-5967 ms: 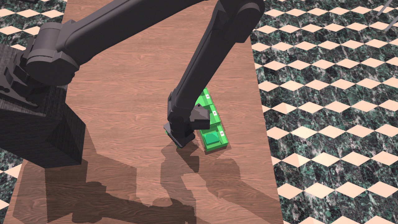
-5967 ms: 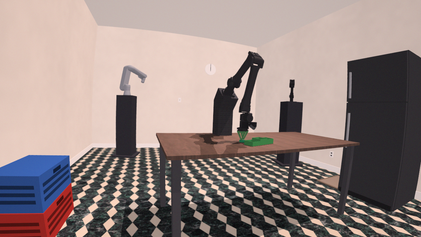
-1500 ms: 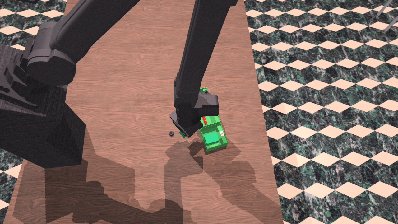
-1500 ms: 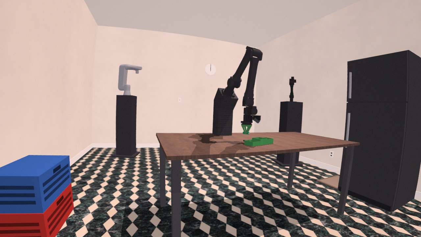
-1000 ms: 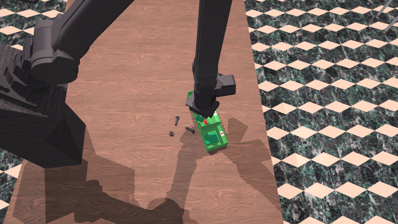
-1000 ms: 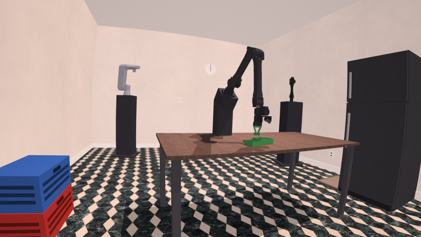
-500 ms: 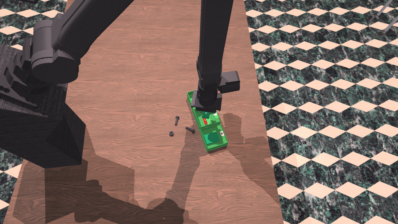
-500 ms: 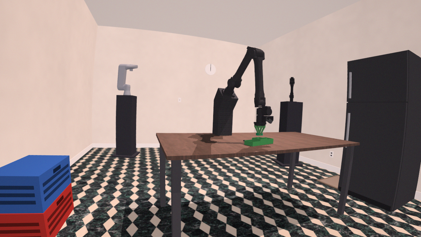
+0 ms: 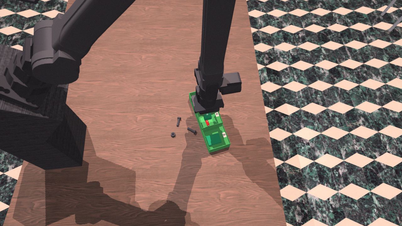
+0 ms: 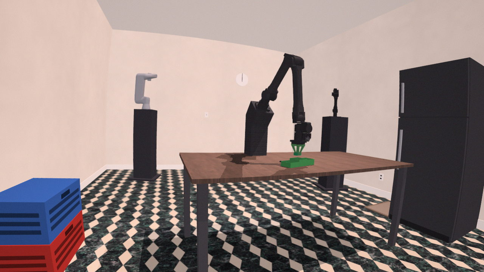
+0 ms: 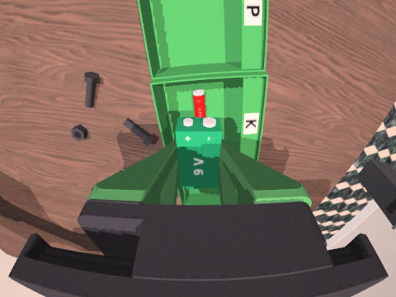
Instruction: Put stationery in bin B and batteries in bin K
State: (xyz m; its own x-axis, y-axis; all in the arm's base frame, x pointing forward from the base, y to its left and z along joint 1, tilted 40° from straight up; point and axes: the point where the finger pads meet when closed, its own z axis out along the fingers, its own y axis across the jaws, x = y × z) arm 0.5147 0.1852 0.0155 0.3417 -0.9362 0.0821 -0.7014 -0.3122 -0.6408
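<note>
Now: the joined green bins 1 cm ahead of my hand, 1 cm to the left of it and 5 cm below it. Also, from my hand: red cylindrical battery (7 cm below); then green 9V battery (1 cm to the left); then flat green pad (5 cm ahead, 7 cm to the right, 7 cm below).
</note>
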